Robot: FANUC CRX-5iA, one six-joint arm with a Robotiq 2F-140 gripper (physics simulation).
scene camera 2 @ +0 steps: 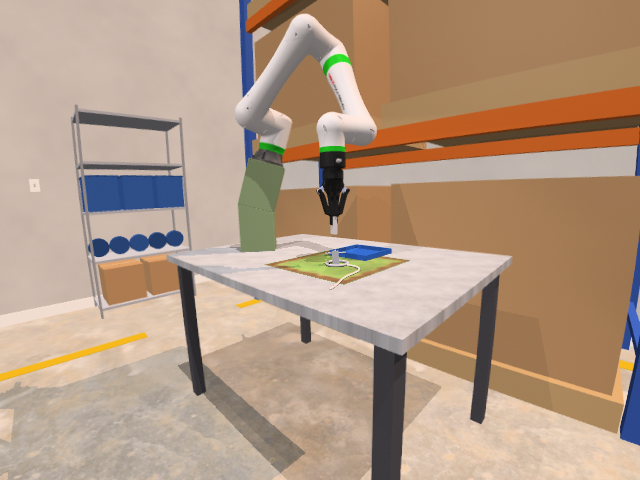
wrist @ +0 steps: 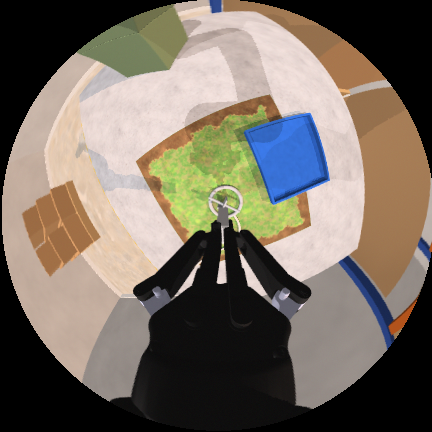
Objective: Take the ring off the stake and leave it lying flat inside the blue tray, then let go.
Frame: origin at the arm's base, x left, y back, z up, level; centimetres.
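Where they show: gripper, fingertip midpoint: point(scene camera 2: 334, 234) point(wrist: 223, 214); arm's base, link origin: point(scene camera 2: 267, 164).
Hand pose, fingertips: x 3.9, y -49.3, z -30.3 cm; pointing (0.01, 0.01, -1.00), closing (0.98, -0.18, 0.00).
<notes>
Each offset is from my fingertips to the centre of the thing. Level surfaces: height alone.
The white ring @[dx +0.3, dy -1.1, dz -10.9 cm] point(scene camera 2: 336, 266) point(wrist: 210, 202) lies low around the grey stake @[dx +0.1, dy -0.6, dz -10.0 cm] point(scene camera 2: 335, 256), near the surface of the green mat @[dz -11.4 cm] point(scene camera 2: 302, 264) point(wrist: 170, 182). A thin crossbar shows at the stake's top. A white cord point(scene camera 2: 356, 270) point(wrist: 237, 220) runs from the ring. My gripper point(scene camera 2: 333, 231) point(wrist: 223, 214) points down above the stake and ring, clear of both. Its fingers are shut together with no ring between them. In the wrist view they cover part of the ring's surroundings. The blue tray @[dx +19.5, dy +7.7, dz -10.3 cm] point(scene camera 2: 376, 255) point(wrist: 320, 145) is beside the stake, with no ring in it.
The pale table @[dz -11.4 cm] point(scene camera 2: 439, 273) point(wrist: 150, 110) carries the mat and tray. The arm's green pedestal point(scene camera 2: 257, 222) point(wrist: 150, 47) stands at the table's back left. Large brown boxes point(scene camera 2: 506, 248) point(wrist: 395, 200) stand behind the table. A grey shelf unit point(scene camera 2: 129, 121) stands at the left wall.
</notes>
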